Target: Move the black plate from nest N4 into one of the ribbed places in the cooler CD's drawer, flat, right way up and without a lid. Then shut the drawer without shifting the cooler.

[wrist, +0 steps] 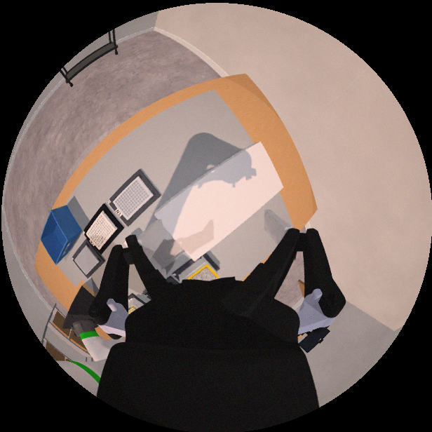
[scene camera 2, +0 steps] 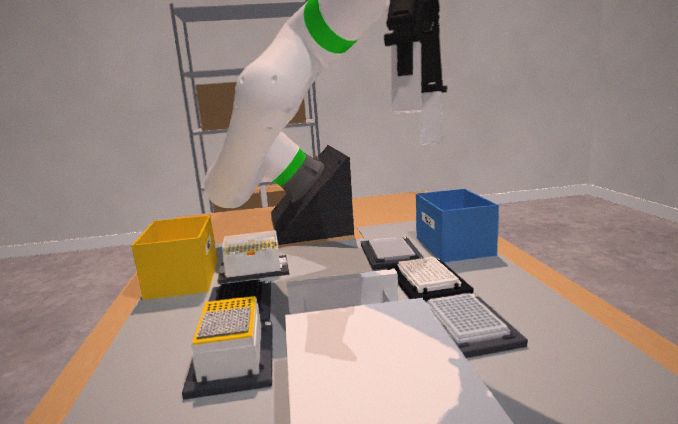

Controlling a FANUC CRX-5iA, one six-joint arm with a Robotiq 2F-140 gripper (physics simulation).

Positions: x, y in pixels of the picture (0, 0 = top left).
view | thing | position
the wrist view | my gripper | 212, 223
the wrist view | white cooler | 205, 211
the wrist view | clear plate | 136, 193
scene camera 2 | my gripper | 420, 130
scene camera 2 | white cooler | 394, 355
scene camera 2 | black plate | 250, 288
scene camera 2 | yellow-topped tip box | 226, 344
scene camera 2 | white plate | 428, 272
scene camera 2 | clear plate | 464, 317
